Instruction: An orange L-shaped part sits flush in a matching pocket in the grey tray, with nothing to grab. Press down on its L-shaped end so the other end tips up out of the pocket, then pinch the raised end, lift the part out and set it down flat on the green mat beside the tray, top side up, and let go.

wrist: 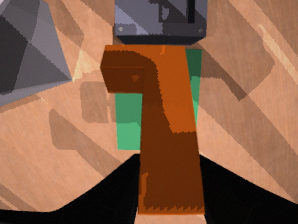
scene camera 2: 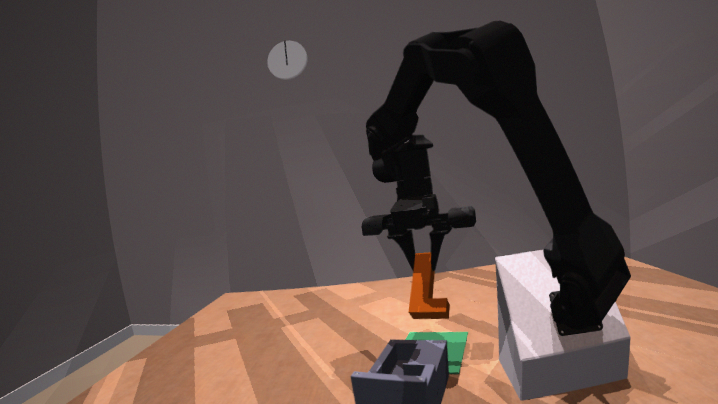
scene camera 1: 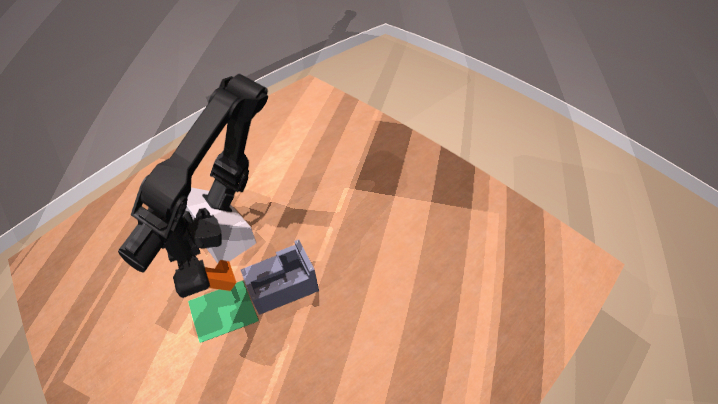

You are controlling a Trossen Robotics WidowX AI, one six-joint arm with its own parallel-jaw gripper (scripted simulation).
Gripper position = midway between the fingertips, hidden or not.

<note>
My gripper [scene camera 2: 424,271] carries an orange L-shaped part [scene camera 2: 422,305]. I also see a green mat [scene camera 1: 222,311].
The orange L-shaped part also shows in the wrist view [wrist: 170,177]. My gripper shows as well in the wrist view [wrist: 166,161] and in scene camera 1 [scene camera 1: 198,275]. The green mat is seen too in the wrist view [wrist: 128,105] and in scene camera 2 [scene camera 2: 456,341].
</note>
